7 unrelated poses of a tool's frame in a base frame.
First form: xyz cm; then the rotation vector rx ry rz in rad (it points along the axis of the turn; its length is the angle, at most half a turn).
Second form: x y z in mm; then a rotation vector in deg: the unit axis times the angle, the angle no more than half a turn. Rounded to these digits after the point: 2 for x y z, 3 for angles.
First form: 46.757 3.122 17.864 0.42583 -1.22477 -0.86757
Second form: 467.57 31.22 178.64 24.398 -70.174 -49.708
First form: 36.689 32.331 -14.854 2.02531 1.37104 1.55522
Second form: 366.89 323.31 -148.54 116.042 78.555 89.108
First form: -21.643 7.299 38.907 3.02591 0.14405 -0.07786
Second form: -216.43 72.99 389.07 173.372 8.253 -4.461
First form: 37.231 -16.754 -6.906 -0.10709 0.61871 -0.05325
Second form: 372.31 -167.54 -69.06 -6.136 35.449 -3.051
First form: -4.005 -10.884 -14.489 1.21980 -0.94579 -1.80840
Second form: -40.05 -108.84 -144.89 69.889 -54.190 -103.614
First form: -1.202 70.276 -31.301 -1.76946 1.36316 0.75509
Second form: -12.02 702.76 -313.01 -101.383 78.103 43.263
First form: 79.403 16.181 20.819 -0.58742 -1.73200 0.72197
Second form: 794.03 161.81 208.19 -33.657 -99.236 41.366
